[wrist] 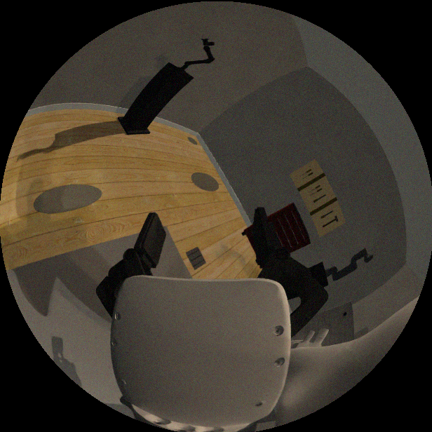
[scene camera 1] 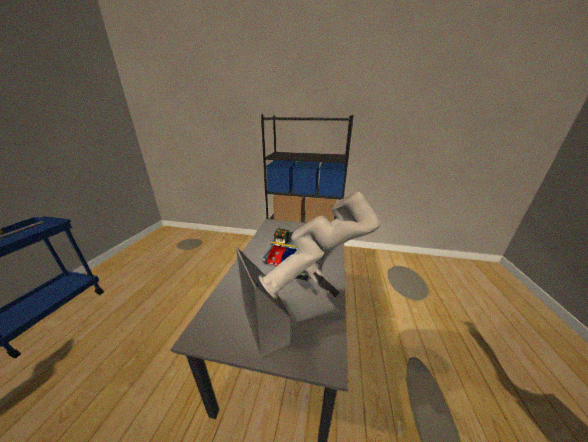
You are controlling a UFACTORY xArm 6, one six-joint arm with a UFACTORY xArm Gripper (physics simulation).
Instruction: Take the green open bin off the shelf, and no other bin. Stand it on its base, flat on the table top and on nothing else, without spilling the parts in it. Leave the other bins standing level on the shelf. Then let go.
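Places are measured from the arm's base along level axes (x back, y up, z left), in millimetres.
Pixels of known places: gripper, between the fingertips: (scene camera 1: 333, 291); arm's base, origin of its link: (scene camera 1: 267, 287).
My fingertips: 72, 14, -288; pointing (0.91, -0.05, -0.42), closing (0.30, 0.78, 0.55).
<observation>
Ahead of a thing's pixels: the offset from my fingertips to its middle, as dx, dy, dz. Level surfaces: height alone.
My gripper (scene camera 1: 319, 287) (wrist: 205, 221) is open and empty, with its two dark fingers wide apart. In the scene view it hangs above the right part of the grey table @(dy -307) (scene camera 1: 215, 320), to the right of a tall grey panelled unit (scene camera 1: 272, 327). That unit stands upright near the table's front and shows plain faces; I cannot tell whether it is the shelf. The green open bin and its parts do not show in either view. In the wrist view the fingers point out past the edge of the table top (wrist: 176, 260), toward the floor and wall.
Red and blue items @(-678, -264, +214) (scene camera 1: 275, 255) and a small dark patterned object @(-768, -157, +174) (scene camera 1: 281, 235) are farther back on the table, close to the arm. A black rack (scene camera 1: 264, 150) with blue bins (scene camera 1: 305, 179) stands behind. A blue cart (scene camera 1: 45, 295) is at left. A red cabinet (wrist: 296, 225) shows beyond one finger.
</observation>
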